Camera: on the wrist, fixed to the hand. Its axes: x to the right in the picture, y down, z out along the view.
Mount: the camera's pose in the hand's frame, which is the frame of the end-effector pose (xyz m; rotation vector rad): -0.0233 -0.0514 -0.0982 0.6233 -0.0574 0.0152
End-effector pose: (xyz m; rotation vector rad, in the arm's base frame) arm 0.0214 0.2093 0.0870 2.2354 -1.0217 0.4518
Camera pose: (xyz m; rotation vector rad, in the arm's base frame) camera 0.0414 0.3135 0.1266 2.7974 -1.0240 0.8042
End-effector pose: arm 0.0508 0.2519 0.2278 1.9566 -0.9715 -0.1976
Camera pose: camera 0.1113 0.3471 0.2379 2.5138 -1.1817 0.0722
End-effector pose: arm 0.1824 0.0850 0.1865 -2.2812 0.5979 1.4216
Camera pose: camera 0.2738 0.0795 0.2531 -1.7387 0.8929 1.0980
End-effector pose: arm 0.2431 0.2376 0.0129 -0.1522 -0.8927 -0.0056
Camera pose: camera 0.3011 0.1722 -0.0591 0.4240 -0.9131 0.2900
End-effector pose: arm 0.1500 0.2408 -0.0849 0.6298 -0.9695 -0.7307
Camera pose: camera 0.2153 0.2427 -0.1774 1.1449 -1.2637 -0.4251
